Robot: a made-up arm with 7 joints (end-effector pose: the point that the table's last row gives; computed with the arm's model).
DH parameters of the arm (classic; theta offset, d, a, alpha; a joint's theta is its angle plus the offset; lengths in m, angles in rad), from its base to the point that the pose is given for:
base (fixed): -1.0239 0 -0.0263 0
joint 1: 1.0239 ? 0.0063 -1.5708
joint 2: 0 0.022 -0.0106 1.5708
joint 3: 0 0.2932 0.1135 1.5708
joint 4: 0 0.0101 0.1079 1.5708
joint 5: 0 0.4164 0.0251 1.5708
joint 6: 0 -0.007 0.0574 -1.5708
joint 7: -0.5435 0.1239 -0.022 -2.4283
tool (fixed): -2.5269 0.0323 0 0
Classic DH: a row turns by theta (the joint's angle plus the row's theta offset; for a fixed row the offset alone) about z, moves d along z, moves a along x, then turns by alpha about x.
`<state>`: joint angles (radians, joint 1 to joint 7).
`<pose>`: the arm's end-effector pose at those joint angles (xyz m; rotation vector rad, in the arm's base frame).
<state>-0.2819 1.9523 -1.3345 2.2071 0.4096 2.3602 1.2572</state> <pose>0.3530 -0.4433 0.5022 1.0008 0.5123 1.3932</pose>
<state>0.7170 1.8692 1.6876 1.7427 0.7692 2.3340 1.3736</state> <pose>-0.0061 0.6666 0.7561 -2.8194 0.8928 0.2332</pose>
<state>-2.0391 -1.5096 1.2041 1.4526 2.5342 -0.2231 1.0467</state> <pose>0.6235 -0.0204 1.0513 -2.7570 -0.2457 0.2731</pose>
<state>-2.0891 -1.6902 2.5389 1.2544 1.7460 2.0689 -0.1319</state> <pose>0.2983 0.0501 0.2606 0.6839 -2.0469 1.8952</pose>
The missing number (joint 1, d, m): 0.7852
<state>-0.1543 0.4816 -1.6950 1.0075 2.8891 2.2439 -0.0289</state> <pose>-0.0078 -0.5069 1.0084 2.6747 0.5852 -0.2616</pose>
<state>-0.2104 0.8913 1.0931 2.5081 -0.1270 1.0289 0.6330</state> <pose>0.7323 0.1858 1.1003 1.1456 1.4770 -1.4733</pose>
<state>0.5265 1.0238 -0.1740 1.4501 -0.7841 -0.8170 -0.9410</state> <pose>0.5970 0.3736 0.5534 0.1218 -0.4502 0.2567</pose>
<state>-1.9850 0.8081 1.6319 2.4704 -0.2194 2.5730 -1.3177</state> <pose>0.1336 -0.5387 1.1831 0.3813 0.8714 -0.8241</pose>
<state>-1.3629 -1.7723 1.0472 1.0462 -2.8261 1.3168 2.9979</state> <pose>0.4636 0.3630 1.0872 0.4938 -1.6429 0.4741</pose>
